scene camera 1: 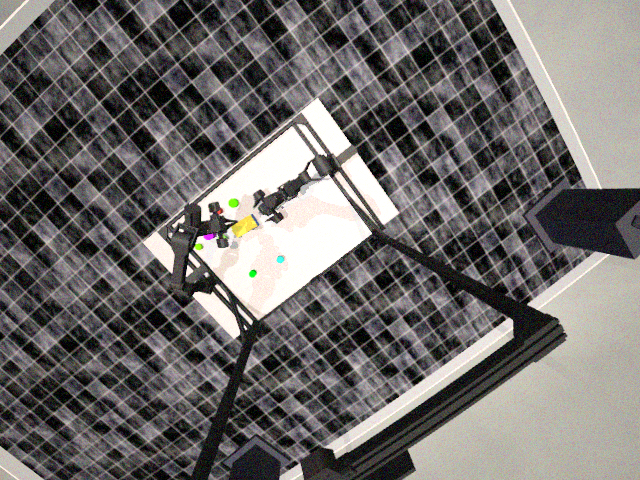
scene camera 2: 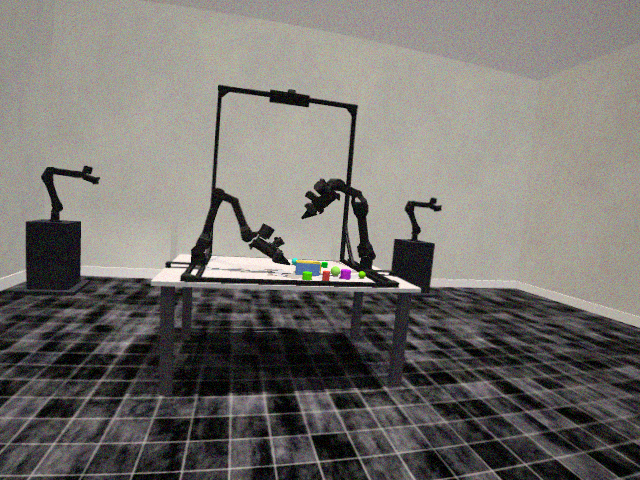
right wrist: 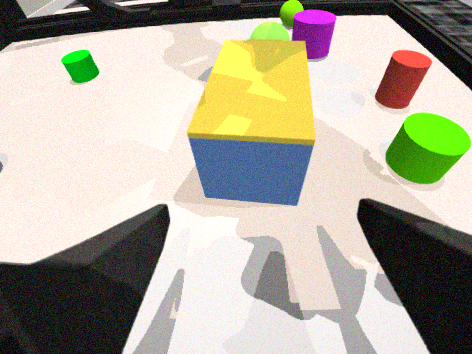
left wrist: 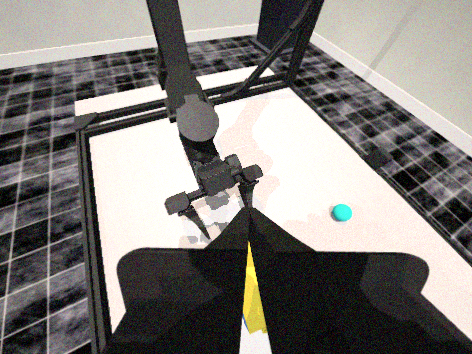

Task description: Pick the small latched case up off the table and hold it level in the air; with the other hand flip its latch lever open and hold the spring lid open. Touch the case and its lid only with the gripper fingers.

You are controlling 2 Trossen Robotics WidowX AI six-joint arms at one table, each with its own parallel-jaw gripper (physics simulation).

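Frame: origin at the left arm's base, x ahead, y left, z up, level; metres.
Seen in the pictures: left gripper, fingertip midpoint: point(scene camera 1: 237, 221) point(scene camera 2: 301, 218) point(left wrist: 247, 213); right gripper, fingertip midpoint: point(scene camera 1: 259, 214) point(scene camera 2: 289, 263) point(right wrist: 262, 210); left arm's base at its link origin: point(scene camera 1: 209, 282) point(scene camera 2: 365, 268) point(right wrist: 184, 3); right arm's base at its link origin: point(scene camera 2: 197, 264).
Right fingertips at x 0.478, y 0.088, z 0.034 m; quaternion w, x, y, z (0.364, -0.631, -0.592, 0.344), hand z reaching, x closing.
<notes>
Offsets run from my right fingertips to a thing's top centre.
The case @(dx -0.103, dy +0.010, dz +0.012 m) point(scene camera 1: 244, 226) point(scene camera 2: 308, 268) point(right wrist: 252, 167) is a blue box with a yellow lid @(dx -0.103, dy +0.010, dz +0.012 m) point(right wrist: 260, 95). It stands level on the table, lid closed. A yellow strip of the lid point(left wrist: 253, 300) shows between the left fingers in the left wrist view. No latch lever can be made out. My left gripper point(scene camera 1: 232, 223) point(scene camera 2: 303, 217) point(left wrist: 247, 213) is shut and empty, high above the case. My right gripper point(scene camera 1: 263, 214) point(scene camera 2: 288, 262) point(left wrist: 231, 228) point(right wrist: 262, 210) is open and empty, low beside the blue end of the case, fingers apart from it.
A green cylinder @(dx -0.064, dy +0.137, dz -0.020 m) point(right wrist: 427, 150), a red cylinder @(dx -0.152, dy +0.160, dz -0.009 m) point(right wrist: 402, 82), a purple cylinder @(dx -0.277, dy +0.103, dz -0.011 m) point(right wrist: 313, 36) and two green balls stand near the case. A smaller green cylinder @(dx -0.263, dy -0.211, dz -0.026 m) point(scene camera 1: 252, 273) point(right wrist: 81, 66) and a cyan ball @(dx -0.092, dy -0.255, dz -0.012 m) point(scene camera 1: 280, 259) point(left wrist: 342, 212) lie farther off. A dark frame edges the table.
</notes>
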